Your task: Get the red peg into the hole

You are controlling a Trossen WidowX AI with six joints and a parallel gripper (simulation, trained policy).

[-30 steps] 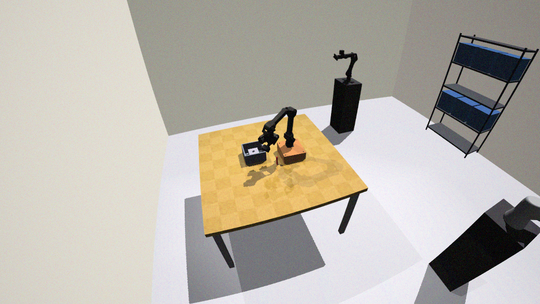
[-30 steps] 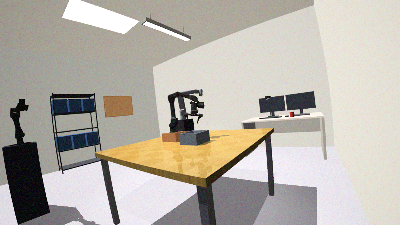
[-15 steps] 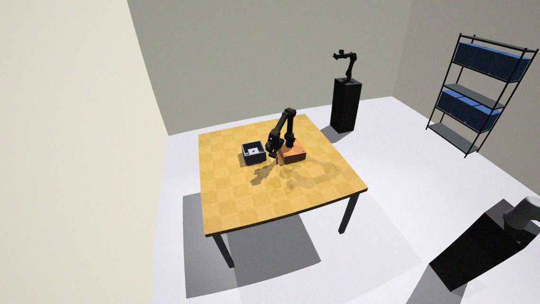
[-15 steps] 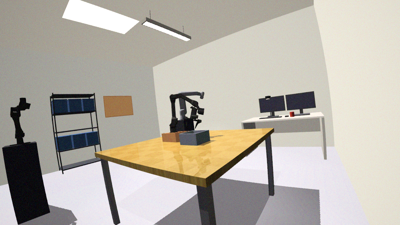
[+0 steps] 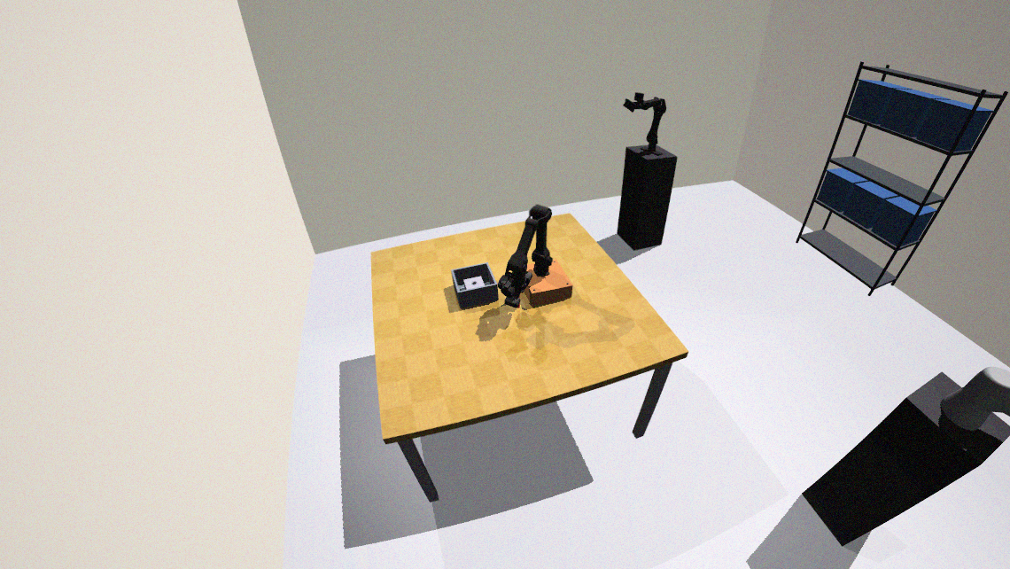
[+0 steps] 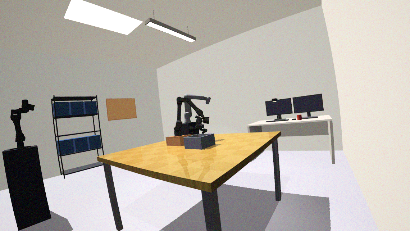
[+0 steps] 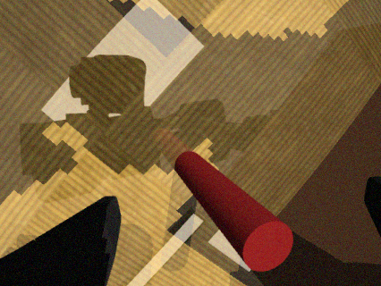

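The red peg lies 1 cm ahead of my gripper tip, 1 cm to the left of it and 1 cm below it. Also, from my gripper tip: grey box (17 cm ahead, 17 cm to the right, 2 cm below); then grey plate (17 cm ahead, 17 cm to the right).
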